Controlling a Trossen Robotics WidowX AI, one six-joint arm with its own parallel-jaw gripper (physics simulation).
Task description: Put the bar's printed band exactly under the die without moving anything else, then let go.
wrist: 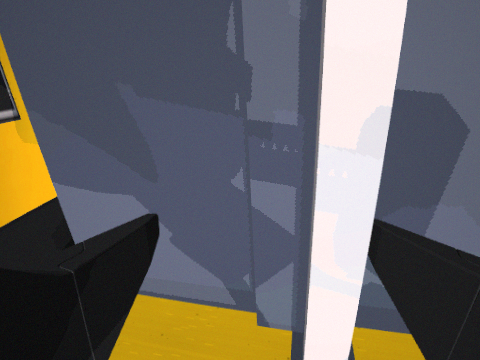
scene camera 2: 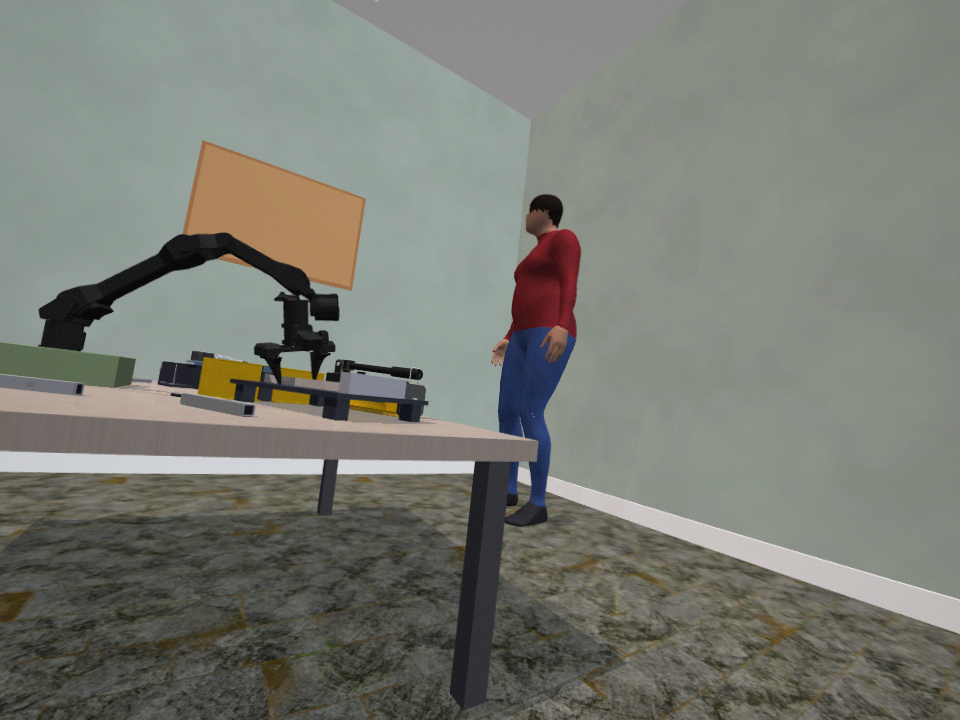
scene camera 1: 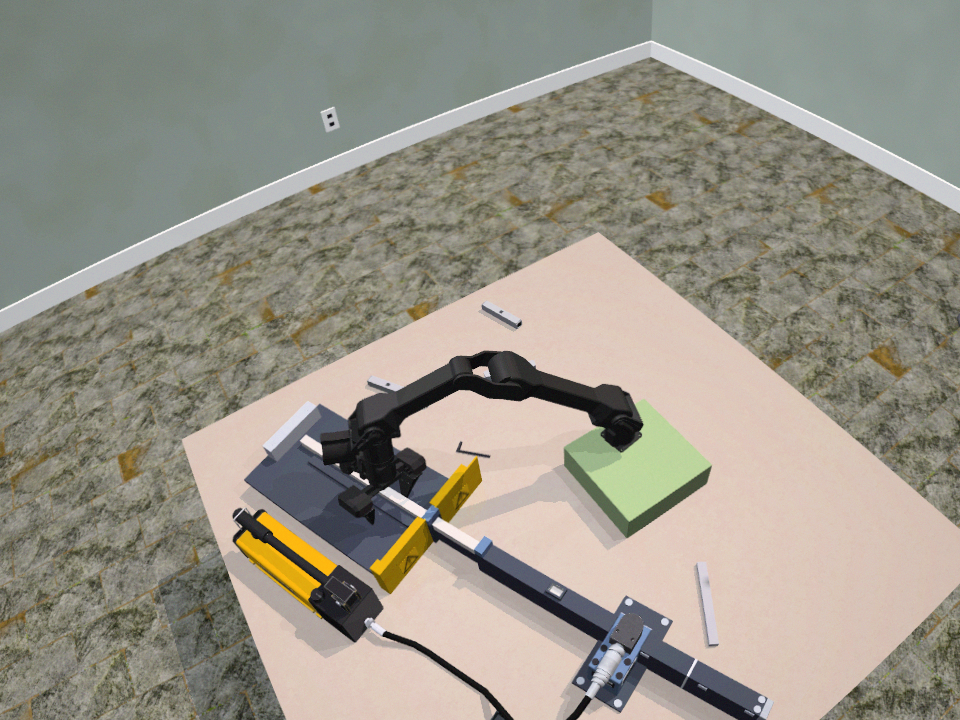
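Where they show: gripper, fingertip midpoint: (wrist: 261, 226) (scene camera 1: 388, 510); arm's base, origin of the base link: (scene camera 2: 60, 349) (scene camera 1: 621, 435).
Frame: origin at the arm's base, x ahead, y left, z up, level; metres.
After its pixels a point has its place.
The long white bar (scene camera 1: 463, 533) {x 0.387, y -0.042, z -0.002 m} (wrist: 350, 125) {x 0.454, y -0.241, z -0.002 m} runs over the dark plate (scene camera 1: 271, 476) {x 0.625, y -0.443, z -0.022 m} (wrist: 190, 140) {x 0.511, y -0.214, z -0.022 m}, through a gap in the yellow guard and into a dark channel (scene camera 1: 527, 577) {x 0.355, y 0.112, z 0.004 m}. No printed band can be made out on its exposed part. A blue-sided unit with a dark cap (scene camera 1: 629, 629) {x 0.301, y 0.315, z 0.048 m}, which seems to hold the die, straddles the channel; the die itself cannot be told apart. My gripper (scene camera 1: 387, 505) {x 0.470, y -0.189, z -0.011 m} (scene camera 2: 296, 379) {x 0.470, y -0.189, z -0.011 m} (wrist: 261, 226) {x 0.470, y -0.189, z -0.011 m} is open and points down above the plate. In the wrist view the bar lies between the fingers, off-centre, close by the right fingertip.
The yellow guard (scene camera 1: 403, 556) {x 0.504, y -0.083, z -0.009 m} (scene camera 2: 230, 377) {x 0.327, y -0.136, z -0.019 m} (wrist: 190, 320) {x 0.496, y -0.088, z -0.026 m} stands across the bar. A pale block (scene camera 1: 292, 430) {x 0.530, y -0.490, z 0.017 m} (scene camera 2: 374, 384) {x 0.519, y -0.524, z 0.002 m} is at the plate's far end. A yellow-and-black device (scene camera 1: 286, 569) {x 0.703, y -0.197, z 0.012 m} lies alongside, with a cable. A hex key (scene camera 1: 474, 451) {x 0.233, y -0.218, z -0.065 m}, loose grey pieces and a green block (scene camera 1: 651, 472) {x 0.022, y 0.107, z 0.000 m} are on the table.
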